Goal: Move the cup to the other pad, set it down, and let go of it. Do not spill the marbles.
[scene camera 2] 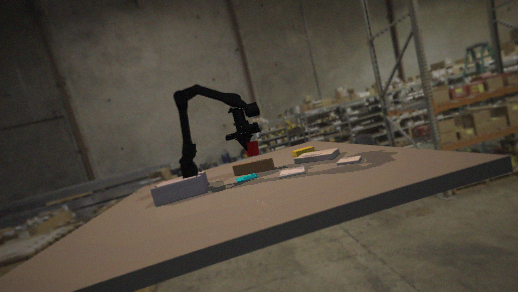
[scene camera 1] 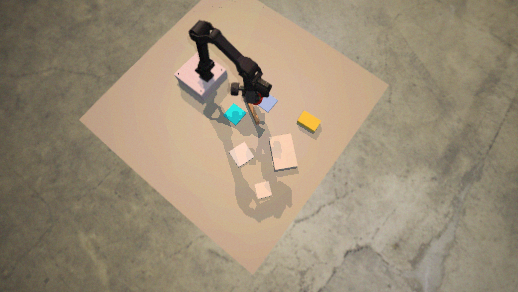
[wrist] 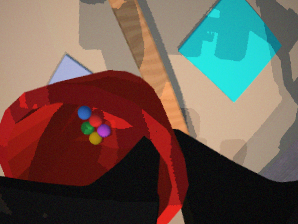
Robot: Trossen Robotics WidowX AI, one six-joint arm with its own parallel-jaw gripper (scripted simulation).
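There is my gripper [wrist: 163,136], and I see a red cup [wrist: 50,148] as well. A tan slab [scene camera 1: 283,154] is in the scene too, though in the wrist view the slab is out of frame.
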